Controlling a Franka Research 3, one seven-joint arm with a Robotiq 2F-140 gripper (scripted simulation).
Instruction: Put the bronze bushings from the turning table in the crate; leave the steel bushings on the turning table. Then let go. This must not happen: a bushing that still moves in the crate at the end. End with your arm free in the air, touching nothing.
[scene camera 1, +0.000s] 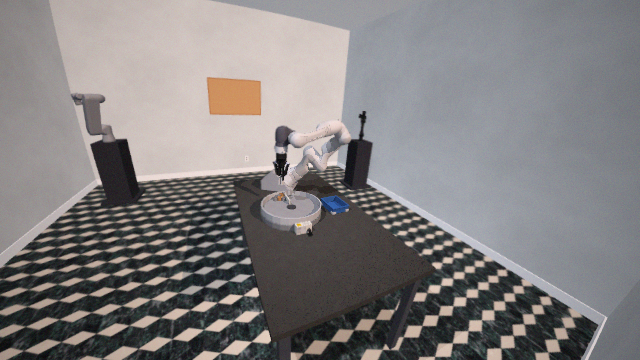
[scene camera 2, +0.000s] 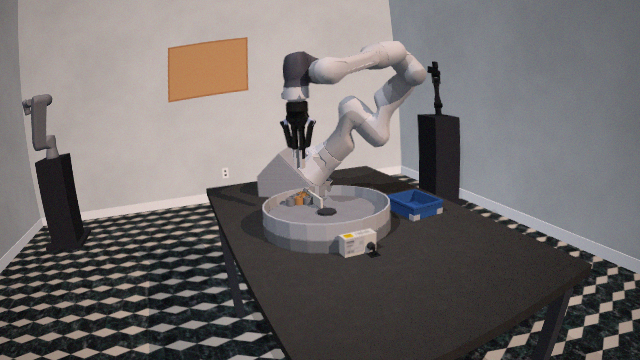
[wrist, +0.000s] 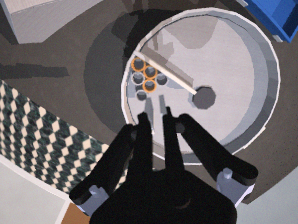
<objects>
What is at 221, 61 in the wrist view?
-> A round grey turning table.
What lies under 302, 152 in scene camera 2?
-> My gripper.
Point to my gripper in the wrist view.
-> At 156, 103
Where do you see a blue crate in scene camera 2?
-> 404, 206
</objects>
